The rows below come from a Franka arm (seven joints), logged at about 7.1 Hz.
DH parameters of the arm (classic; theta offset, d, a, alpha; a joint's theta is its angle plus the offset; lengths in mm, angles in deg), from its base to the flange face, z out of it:
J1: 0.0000 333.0 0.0 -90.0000
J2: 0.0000 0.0 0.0 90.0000
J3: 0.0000 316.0 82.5 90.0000
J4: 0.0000 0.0 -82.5 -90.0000
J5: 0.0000 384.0 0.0 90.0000
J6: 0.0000 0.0 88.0 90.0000
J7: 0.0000 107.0 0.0 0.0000
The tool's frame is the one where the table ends.
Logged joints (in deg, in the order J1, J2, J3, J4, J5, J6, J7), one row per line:
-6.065, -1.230, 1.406, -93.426, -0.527, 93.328, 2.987
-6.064, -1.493, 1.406, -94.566, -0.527, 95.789, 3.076
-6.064, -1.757, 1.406, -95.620, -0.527, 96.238, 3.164
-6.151, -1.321, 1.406, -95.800, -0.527, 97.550, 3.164
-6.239, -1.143, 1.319, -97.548, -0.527, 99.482, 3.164
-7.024, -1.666, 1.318, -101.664, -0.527, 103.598, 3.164
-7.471, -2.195, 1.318, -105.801, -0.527, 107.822, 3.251
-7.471, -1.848, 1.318, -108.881, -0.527, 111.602, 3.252
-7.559, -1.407, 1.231, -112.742, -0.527, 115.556, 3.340
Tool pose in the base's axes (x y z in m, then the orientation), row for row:
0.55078, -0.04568, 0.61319, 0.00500, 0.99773, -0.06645, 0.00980
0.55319, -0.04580, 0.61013, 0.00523, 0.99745, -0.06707, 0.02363
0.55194, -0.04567, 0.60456, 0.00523, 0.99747, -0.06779, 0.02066
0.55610, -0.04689, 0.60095, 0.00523, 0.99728, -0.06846, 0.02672
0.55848, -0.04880, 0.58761, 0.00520, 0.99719, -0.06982, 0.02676
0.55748, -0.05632, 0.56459, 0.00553, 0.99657, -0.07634, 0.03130
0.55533, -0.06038, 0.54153, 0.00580, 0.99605, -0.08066, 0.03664
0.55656, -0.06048, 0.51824, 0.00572, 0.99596, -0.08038, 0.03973
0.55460, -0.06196, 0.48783, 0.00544, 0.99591, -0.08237, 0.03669
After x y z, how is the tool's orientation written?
As a quaternion, w x y z.
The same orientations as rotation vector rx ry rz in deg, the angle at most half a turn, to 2 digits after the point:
179.02, -11.92, 1.76
178.95, -12.03, 4.24
178.95, -12.16, 3.71
178.92, -12.28, 4.79
178.90, -12.53, 4.80
178.75, -13.69, 5.61
178.63, -14.47, 6.57
178.62, -14.42, 7.13
178.65, -14.78, 6.58

